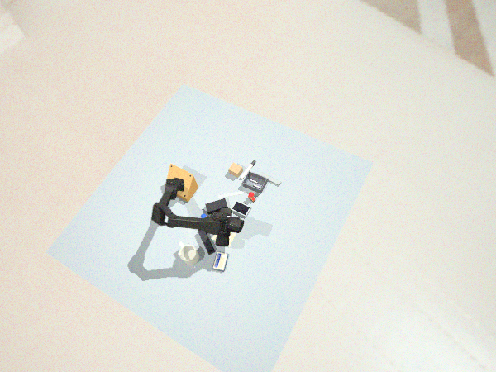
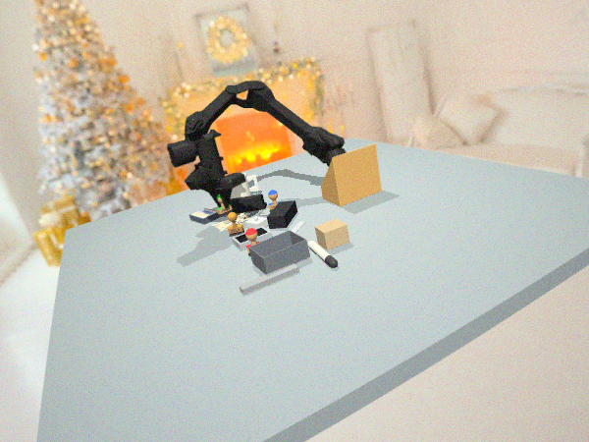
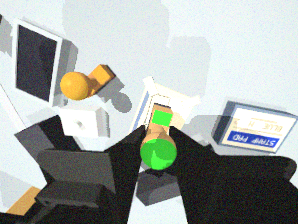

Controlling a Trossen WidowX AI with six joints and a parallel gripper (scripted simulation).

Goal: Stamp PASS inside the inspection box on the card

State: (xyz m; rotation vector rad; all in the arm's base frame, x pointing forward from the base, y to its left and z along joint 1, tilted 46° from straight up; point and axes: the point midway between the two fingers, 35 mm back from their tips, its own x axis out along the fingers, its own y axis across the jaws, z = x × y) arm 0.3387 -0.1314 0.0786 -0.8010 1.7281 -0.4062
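The cream card is 20 mm behind my gripper tip, 10 mm to the right of it and 60 mm below it. From my gripper tip the other things lie so: black bar (90 mm behind, 70 mm to the right, 40 mm below); then orange-knobbed stamp (10 mm ahead, 80 mm to the left, 40 mm below); then green-knobbed stamp (right at my gripper tip).
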